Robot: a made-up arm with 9 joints. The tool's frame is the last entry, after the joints. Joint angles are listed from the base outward.
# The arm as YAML. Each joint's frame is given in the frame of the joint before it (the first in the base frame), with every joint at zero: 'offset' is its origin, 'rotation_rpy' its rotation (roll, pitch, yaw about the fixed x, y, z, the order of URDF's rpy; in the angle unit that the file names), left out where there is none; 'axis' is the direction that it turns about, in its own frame. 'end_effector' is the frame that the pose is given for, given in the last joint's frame.
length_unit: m
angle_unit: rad
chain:
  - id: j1
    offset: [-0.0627, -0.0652, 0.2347]
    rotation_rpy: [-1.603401, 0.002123, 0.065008]
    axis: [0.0, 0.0, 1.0]
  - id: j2
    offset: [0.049, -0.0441, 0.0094]
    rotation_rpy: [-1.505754, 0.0, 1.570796]
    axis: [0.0, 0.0, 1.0]
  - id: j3
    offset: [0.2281, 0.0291, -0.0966]
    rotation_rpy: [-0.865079, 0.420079, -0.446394]
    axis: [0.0, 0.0, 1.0]
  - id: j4
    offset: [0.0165, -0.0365, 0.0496]
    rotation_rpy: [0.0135, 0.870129, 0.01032]
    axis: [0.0, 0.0, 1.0]
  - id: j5
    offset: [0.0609, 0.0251, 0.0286]
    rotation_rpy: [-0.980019, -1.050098, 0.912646]
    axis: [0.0, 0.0, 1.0]
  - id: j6
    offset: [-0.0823, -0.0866, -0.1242]
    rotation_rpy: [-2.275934, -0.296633, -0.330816]
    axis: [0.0, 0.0, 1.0]
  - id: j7
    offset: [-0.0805, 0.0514, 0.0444]
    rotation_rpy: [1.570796, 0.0, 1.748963]
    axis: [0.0, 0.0, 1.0]
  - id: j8
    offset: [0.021, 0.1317, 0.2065]
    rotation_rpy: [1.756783, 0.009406, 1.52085]
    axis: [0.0, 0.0, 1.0]
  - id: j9
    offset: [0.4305, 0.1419, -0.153]
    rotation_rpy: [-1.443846, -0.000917, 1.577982]
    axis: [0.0, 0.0, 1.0]
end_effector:
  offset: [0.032, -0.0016, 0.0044]
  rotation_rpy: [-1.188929, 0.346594, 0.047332]
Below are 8 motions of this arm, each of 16 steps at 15 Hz.
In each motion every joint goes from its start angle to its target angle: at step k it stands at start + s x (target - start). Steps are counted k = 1, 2, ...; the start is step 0. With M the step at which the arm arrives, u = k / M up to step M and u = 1 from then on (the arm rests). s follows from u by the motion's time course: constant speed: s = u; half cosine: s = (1 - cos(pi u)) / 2; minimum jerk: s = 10 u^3 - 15 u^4 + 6 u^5.
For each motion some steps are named. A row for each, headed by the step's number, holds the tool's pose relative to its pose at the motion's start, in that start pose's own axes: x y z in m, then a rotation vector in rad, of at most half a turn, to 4 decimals.
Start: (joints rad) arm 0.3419 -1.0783 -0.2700 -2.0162 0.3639 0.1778 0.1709 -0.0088 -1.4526
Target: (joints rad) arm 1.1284 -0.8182 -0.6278 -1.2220 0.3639 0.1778 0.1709 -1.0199 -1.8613
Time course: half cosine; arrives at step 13
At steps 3, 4, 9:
3: -0.0756 0.0375 -0.1111 -0.1471 0.1862 0.1298
4: -0.1425 0.0469 -0.1841 -0.2618 0.3089 0.2221
9: -0.5833 -0.2201 -0.4162 -1.1184 0.7965 0.8006

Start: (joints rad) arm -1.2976 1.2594 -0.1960 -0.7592 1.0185 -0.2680 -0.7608 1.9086 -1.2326
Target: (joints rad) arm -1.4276 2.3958 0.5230 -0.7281 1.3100 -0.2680 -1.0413 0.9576 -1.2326
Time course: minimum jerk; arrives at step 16
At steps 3, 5, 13, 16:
3: -0.0048 0.0412 0.0134 0.0289 -0.0157 0.0625
5: -0.0285 0.1465 0.0582 0.0932 -0.0749 0.2350
13: -0.3688 0.4881 0.3568 0.1151 -0.9313 1.1035
16: -0.3922 0.4952 0.3694 0.1009 -1.0117 1.1357

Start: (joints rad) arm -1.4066 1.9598 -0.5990 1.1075 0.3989 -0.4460 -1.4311 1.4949 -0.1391
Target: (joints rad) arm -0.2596 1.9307 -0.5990 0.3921 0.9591 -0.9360 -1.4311 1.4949 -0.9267
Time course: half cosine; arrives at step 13
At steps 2, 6, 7, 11, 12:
2: -0.0182 -0.0051 0.0423 0.0893 -0.0383 0.0121
6: -0.2108 -0.1386 0.2909 0.7254 -0.1626 0.2346
7: -0.2841 -0.2180 0.3405 0.9188 -0.1545 0.3615
11: -0.4722 -0.5478 0.3628 1.3933 0.0062 0.9480
12: -0.4847 -0.5877 0.3529 1.4260 0.0351 1.0294

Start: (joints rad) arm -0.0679 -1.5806 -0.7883 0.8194 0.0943 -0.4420 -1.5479 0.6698 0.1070
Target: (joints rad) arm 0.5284 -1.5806 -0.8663 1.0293 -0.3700 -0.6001 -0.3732 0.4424 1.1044
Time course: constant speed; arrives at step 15
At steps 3, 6, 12, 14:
3: -0.0251 0.0153 0.1012 0.2141 0.0547 0.0703
6: -0.0207 0.0010 0.2083 0.4361 0.0879 0.0851
12: 0.0723 -0.1100 0.3724 0.8361 0.1225 -0.0673
14: 0.1203 -0.1648 0.3969 0.9371 0.1342 -0.1689

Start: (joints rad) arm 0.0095 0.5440 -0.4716 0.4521 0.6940 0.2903 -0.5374 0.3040 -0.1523
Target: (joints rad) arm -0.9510 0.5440 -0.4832 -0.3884 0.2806 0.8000 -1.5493 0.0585 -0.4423
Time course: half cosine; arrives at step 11
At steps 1, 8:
1: -0.0136 0.0038 -0.0284 -0.0262 0.0333 0.0076
8: -0.7209 -0.5684 -0.5736 -1.4372 0.8683 0.2952

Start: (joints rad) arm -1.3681 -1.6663 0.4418 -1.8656 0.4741 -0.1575 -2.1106 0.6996 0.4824
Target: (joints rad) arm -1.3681 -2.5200 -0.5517 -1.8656 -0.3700 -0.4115 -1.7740 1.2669 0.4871
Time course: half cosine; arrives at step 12
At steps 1, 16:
1: 0.0013 -0.0024 0.0182 0.0078 -0.0203 -0.0038
16: -0.1688 -0.3199 0.5861 0.0493 -1.2361 -0.4829

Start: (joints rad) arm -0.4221 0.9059 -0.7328 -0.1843 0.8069 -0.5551 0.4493 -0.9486 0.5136
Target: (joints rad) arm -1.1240 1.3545 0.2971 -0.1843 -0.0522 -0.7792 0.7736 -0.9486 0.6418
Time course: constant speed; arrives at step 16
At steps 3, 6, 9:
3: 0.0220 0.0330 0.0350 -0.1231 -0.1596 0.2260
6: 0.0398 0.0733 0.0763 -0.2395 -0.3423 0.4467
9: 0.0481 0.1208 0.1221 -0.3483 -0.5442 0.6616

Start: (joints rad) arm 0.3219 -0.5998 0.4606 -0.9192 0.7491 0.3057 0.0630 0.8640 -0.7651
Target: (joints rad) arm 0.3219 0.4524 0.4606 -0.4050 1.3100 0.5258 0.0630 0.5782 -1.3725
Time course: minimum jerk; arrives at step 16
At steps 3, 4, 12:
3: -0.0179 0.0214 0.0306 0.0074 -0.0061 0.0333
4: -0.0404 0.0441 0.0633 0.0119 -0.0138 0.0708
12: -0.4827 0.2079 0.2534 -0.3159 -0.2612 0.4439

